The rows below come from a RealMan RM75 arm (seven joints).
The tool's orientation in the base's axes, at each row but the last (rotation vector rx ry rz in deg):
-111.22 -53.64 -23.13
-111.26 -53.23 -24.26
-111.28 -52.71 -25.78
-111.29 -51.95 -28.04
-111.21 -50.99 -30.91
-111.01 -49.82 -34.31
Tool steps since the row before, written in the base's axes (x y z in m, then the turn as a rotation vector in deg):
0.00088 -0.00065 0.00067 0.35 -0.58 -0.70
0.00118 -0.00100 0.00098 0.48 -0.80 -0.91
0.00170 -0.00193 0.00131 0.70 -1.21 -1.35
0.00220 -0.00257 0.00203 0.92 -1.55 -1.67
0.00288 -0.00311 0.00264 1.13 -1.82 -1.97
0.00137 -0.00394 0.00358 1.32 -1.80 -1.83
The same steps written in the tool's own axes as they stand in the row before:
0.00069 0.00045 -0.00098 -0.45 0.85 -0.15
0.00094 0.00061 -0.00145 -0.59 1.14 -0.24
0.00112 0.00111 -0.00242 -0.90 1.68 -0.37
0.00172 0.00133 -0.00329 -1.10 2.14 -0.50
0.00248 0.00177 -0.00396 -1.26 2.56 -0.59
0.00205 0.00050 -0.00507 -1.04 2.62 -0.62

